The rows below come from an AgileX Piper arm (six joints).
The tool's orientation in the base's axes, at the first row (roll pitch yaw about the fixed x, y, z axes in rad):
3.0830, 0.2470, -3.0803
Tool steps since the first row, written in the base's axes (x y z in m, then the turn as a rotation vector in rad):
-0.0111, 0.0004, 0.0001, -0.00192, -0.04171, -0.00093
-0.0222, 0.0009, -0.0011, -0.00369, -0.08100, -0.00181
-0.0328, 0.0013, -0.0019, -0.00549, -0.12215, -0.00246
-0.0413, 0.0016, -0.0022, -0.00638, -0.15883, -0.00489
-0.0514, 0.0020, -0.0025, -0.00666, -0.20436, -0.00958
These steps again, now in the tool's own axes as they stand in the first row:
0.0107, 0.0012, -0.0027, 0.00456, -0.04143, -0.00262
0.0217, 0.0025, -0.0042, 0.00882, -0.08046, -0.00508
0.0321, 0.0037, -0.0059, 0.01317, -0.12133, -0.00790
0.0404, 0.0046, -0.0077, 0.01680, -0.15792, -0.00846
0.0502, 0.0057, -0.0098, 0.02093, -0.20349, -0.00733

